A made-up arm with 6 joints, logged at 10 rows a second.
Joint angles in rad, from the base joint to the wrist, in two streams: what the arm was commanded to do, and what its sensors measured. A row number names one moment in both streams.
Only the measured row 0 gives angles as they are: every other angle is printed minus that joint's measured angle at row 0.
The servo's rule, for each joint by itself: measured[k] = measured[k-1] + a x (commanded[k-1-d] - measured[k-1]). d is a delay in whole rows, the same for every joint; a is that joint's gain. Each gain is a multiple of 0.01, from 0.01 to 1. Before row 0 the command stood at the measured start. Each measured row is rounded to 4 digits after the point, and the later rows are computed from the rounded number. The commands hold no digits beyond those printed.
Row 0, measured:
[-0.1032, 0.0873, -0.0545, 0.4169, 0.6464, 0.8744]
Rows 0 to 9, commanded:
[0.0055, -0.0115, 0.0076, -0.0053, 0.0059, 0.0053]
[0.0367, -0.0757, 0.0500, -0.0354, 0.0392, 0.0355]
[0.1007, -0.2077, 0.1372, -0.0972, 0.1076, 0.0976]
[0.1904, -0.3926, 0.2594, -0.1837, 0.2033, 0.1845]
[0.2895, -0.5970, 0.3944, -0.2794, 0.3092, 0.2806]
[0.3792, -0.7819, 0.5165, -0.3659, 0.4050, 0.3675]
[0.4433, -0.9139, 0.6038, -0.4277, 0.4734, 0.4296]
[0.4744, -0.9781, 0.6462, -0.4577, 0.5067, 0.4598]
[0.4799, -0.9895, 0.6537, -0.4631, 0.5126, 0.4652]
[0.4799, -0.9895, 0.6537, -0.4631, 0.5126, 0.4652]
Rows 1 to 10, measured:
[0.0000, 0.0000, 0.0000, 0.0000, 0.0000, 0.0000]
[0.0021, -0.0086, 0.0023, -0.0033, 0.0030, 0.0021]
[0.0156, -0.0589, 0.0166, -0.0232, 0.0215, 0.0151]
[0.0488, -0.1705, 0.0528, -0.0691, 0.0654, 0.0473]
[0.1040, -0.3371, 0.1148, -0.1402, 0.1357, 0.1008]
[0.1763, -0.5320, 0.1987, -0.2265, 0.2242, 0.1709]
[0.2554, -0.7194, 0.2940, -0.3129, 0.3164, 0.2476]
[0.3287, -0.8653, 0.3869, -0.3841, 0.3965, 0.3186]
[0.3855, -0.9499, 0.4647, -0.4297, 0.4527, 0.3737]
[0.4223, -0.9796, 0.5214, -0.4504, 0.4832, 0.4094]
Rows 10 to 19, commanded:
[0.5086, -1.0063, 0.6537, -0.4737, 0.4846, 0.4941]
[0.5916, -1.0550, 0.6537, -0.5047, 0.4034, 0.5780]
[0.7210, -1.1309, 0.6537, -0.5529, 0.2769, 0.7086]
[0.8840, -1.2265, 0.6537, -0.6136, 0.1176, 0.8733]
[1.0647, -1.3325, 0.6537, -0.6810, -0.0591, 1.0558]
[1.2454, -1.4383, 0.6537, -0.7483, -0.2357, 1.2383]
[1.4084, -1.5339, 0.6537, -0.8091, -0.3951, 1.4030]
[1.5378, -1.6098, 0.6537, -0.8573, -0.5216, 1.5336]
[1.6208, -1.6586, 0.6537, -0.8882, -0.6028, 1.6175]
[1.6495, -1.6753, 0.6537, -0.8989, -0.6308, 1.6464]
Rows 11 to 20, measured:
[0.4448, -0.9870, 0.5611, -0.4583, 0.4982, 0.4312]
[0.4697, -1.0015, 0.5889, -0.4678, 0.4913, 0.4557]
[0.5172, -1.0416, 0.6083, -0.4907, 0.4465, 0.5034]
[0.5967, -1.1086, 0.6219, -0.5293, 0.3600, 0.5834]
[0.7087, -1.1970, 0.6314, -0.5816, 0.2364, 0.6965]
[0.8475, -1.2986, 0.6381, -0.6432, 0.0857, 0.8366]
[1.0027, -1.4034, 0.6428, -0.7084, -0.0782, 0.9933]
[1.1609, -1.5013, 0.6461, -0.7708, -0.2398, 1.1531]
[1.3079, -1.5827, 0.6484, -0.8244, -0.3835, 1.3015]
[1.4299, -1.6396, 0.6500, -0.8640, -0.4953, 1.4247]

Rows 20 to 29, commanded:
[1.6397, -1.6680, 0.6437, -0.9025, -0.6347, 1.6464]
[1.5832, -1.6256, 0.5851, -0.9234, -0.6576, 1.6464]
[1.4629, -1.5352, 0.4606, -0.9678, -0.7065, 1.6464]
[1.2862, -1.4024, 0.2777, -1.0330, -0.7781, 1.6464]
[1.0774, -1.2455, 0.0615, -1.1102, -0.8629, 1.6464]
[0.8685, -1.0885, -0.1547, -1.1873, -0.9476, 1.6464]
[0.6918, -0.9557, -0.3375, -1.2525, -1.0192, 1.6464]
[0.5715, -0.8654, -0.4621, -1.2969, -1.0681, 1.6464]
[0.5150, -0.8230, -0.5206, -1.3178, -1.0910, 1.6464]
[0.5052, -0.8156, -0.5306, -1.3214, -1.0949, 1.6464]
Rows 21 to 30, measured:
[1.5155, -1.6664, 0.6511, -0.8856, -0.5644, 1.5112]
[1.5639, -1.6676, 0.6489, -0.8961, -0.6003, 1.5639]
[1.5714, -1.6361, 0.6298, -0.9130, -0.6295, 1.5961]
[1.5291, -1.5604, 0.5790, -0.9470, -0.6688, 1.6157]
[1.4344, -1.4419, 0.4886, -1.0003, -0.7245, 1.6277]
[1.2952, -1.2946, 0.3605, -1.0684, -0.7951, 1.6350]
[1.1288, -1.1400, 0.2059, -1.1421, -0.8729, 1.6394]
[0.9584, -1.0018, 0.0429, -1.2105, -0.9475, 1.6421]
[0.8075, -0.8995, -0.1086, -1.2641, -1.0090, 1.6438]
[0.6934, -0.8421, -0.2322, -1.2974, -1.0508, 1.6448]

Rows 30 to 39, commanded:
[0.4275, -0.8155, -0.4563, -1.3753, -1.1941, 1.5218]
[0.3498, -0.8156, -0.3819, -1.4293, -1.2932, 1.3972]
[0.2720, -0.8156, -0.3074, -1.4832, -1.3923, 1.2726]
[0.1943, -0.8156, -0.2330, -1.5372, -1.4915, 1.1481]
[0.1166, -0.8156, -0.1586, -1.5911, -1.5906, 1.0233]
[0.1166, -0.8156, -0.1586, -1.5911, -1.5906, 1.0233]
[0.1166, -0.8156, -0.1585, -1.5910, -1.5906, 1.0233]
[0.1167, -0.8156, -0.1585, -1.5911, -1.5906, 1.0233]
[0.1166, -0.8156, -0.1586, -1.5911, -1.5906, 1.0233]
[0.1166, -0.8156, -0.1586, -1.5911, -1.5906, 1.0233]
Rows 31 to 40, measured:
[0.6200, -0.8222, -0.3217, -1.3123, -1.0733, 1.6454]
[0.5449, -0.8172, -0.3621, -1.3514, -1.1349, 1.5972]
[0.4688, -0.8160, -0.3680, -1.3997, -1.2156, 1.5192]
[0.3920, -0.8157, -0.3498, -1.4515, -1.3057, 1.4230]
[0.3149, -0.8156, -0.3148, -1.5046, -1.4005, 1.3158]
[0.2376, -0.8156, -0.2679, -1.5582, -1.4975, 1.2017]
[0.1904, -0.8156, -0.2351, -1.5786, -1.5450, 1.1321]
[0.1616, -0.8156, -0.2121, -1.5863, -1.5683, 1.0897]
[0.1441, -0.8156, -0.1960, -1.5893, -1.5797, 1.0638]
[0.1334, -0.8156, -0.1848, -1.5904, -1.5853, 1.0480]

